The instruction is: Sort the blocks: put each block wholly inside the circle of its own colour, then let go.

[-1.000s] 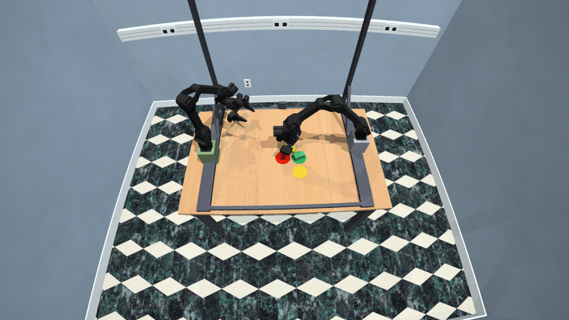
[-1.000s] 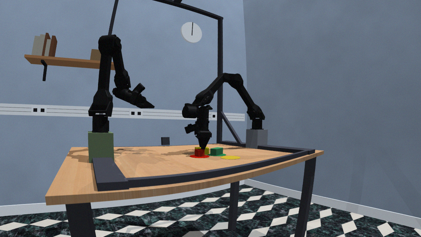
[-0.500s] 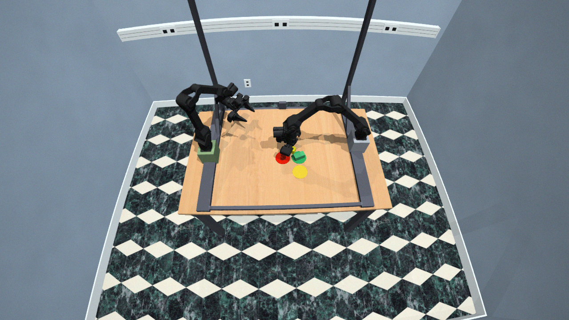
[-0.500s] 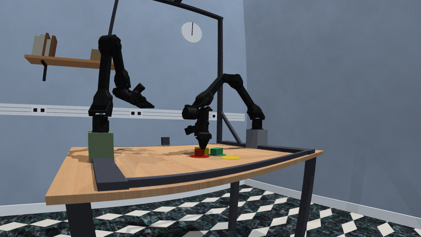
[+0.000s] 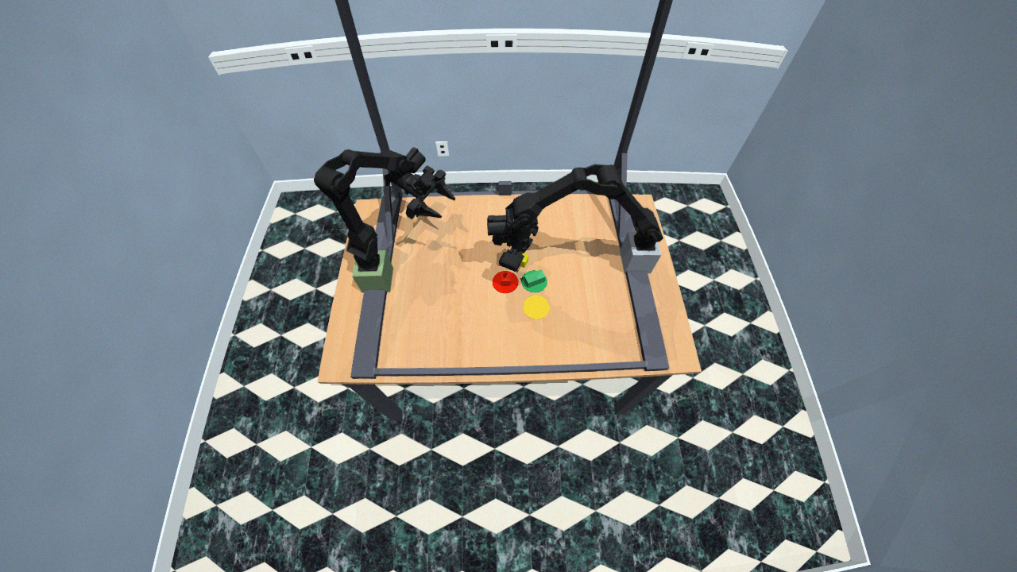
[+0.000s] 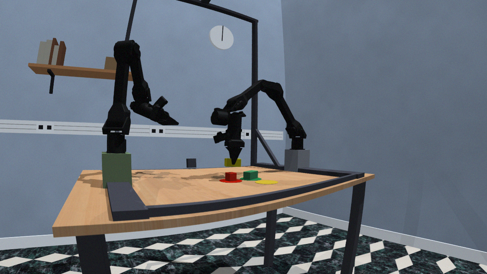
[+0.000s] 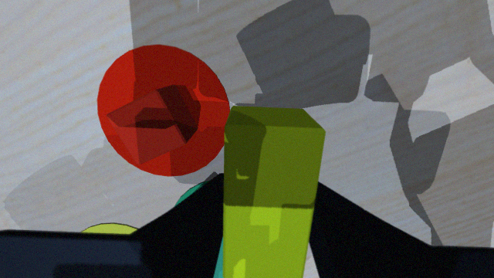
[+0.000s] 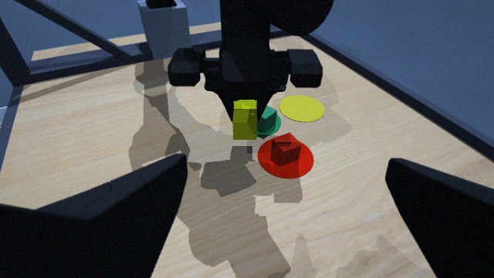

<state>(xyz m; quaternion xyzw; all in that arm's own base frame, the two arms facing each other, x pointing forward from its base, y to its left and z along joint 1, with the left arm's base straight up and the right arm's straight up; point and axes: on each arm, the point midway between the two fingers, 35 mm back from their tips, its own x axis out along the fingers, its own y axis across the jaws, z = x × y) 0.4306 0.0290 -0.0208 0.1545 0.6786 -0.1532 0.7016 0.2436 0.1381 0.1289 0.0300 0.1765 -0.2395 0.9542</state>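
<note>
Now: left hand 150 mm short of the yellow circle, 50 mm to the right of it and 90 mm above it. The rest, counted from my left hand: green block: 50 mm ahead, 50 mm to the left, 80 mm below; then red block: 50 mm ahead, 50 mm to the right, 80 mm below; then yellow block: 30 mm below.
</note>
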